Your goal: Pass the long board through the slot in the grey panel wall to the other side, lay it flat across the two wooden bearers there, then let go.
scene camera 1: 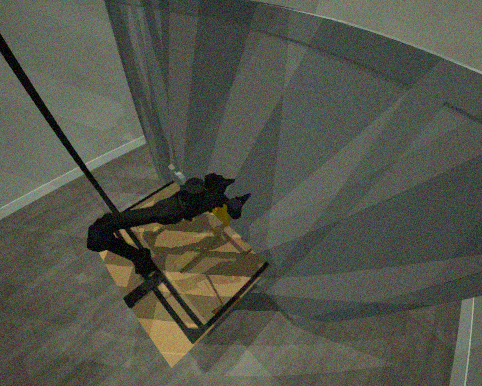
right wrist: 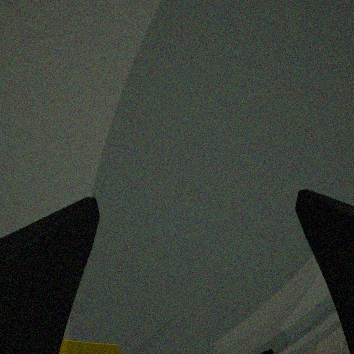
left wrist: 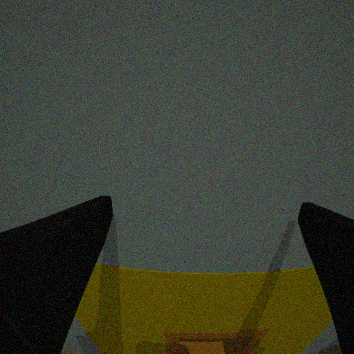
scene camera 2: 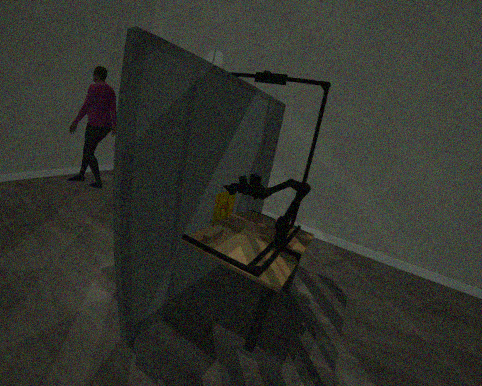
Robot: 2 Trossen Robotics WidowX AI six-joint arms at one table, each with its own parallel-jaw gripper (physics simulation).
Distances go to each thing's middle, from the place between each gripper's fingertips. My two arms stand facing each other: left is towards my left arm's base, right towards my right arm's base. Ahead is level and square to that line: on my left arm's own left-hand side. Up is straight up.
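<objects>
The slot frame (left wrist: 254,333) is 20 mm behind my left hand and 30 mm to the right of it, and it sits 160 mm below that hand.
Counted from my right hand, the slot frame is 310 mm below, 180 mm behind and 30 mm to the left of it.
</objects>
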